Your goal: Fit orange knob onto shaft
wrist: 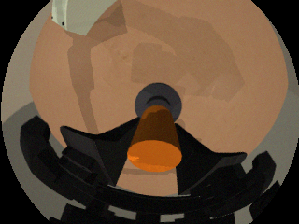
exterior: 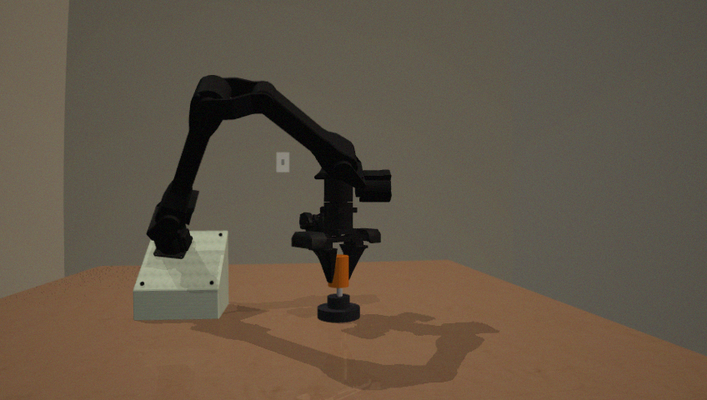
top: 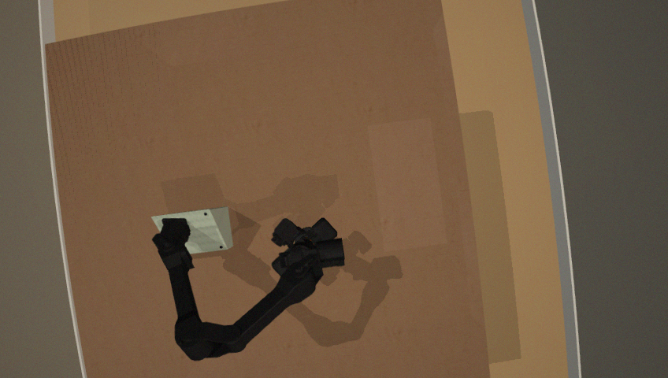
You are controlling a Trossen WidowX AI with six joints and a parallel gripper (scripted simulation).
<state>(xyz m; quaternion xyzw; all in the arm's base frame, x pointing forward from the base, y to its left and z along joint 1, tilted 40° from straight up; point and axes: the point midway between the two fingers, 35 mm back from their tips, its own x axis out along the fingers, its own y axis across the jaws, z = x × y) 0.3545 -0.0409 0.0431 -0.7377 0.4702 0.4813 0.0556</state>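
Right now my gripper tip is 3 cm below the orange knob. Round my gripper tip: black round pedestal (4 cm below).
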